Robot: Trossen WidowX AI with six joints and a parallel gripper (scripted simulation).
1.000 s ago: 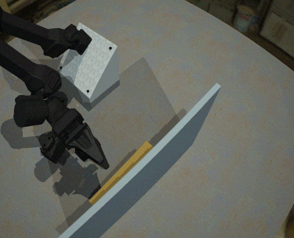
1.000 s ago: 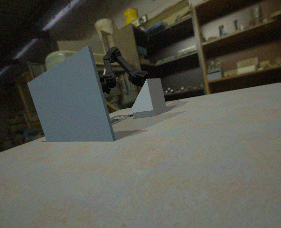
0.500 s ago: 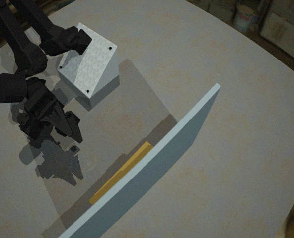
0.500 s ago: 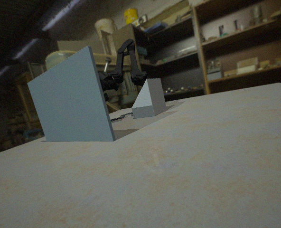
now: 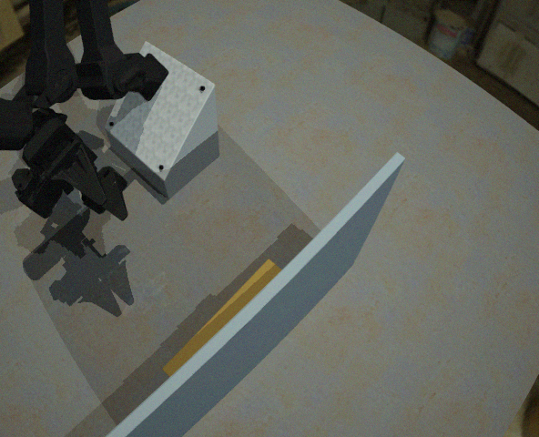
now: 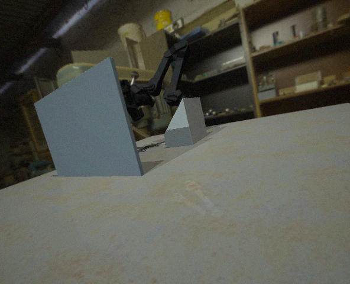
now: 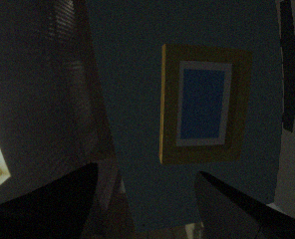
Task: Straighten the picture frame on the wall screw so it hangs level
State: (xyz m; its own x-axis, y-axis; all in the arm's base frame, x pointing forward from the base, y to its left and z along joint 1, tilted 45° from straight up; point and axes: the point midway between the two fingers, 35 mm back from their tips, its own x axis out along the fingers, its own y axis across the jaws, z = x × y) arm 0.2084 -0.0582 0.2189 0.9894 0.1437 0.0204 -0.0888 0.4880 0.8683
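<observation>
Now: the picture frame 190 mm ahead of my gripper tip, 90 mm below it and 30 mm to the left of it. Round my gripper tip: panel (200 mm ahead, 90 mm below, 40 mm to the left).
</observation>
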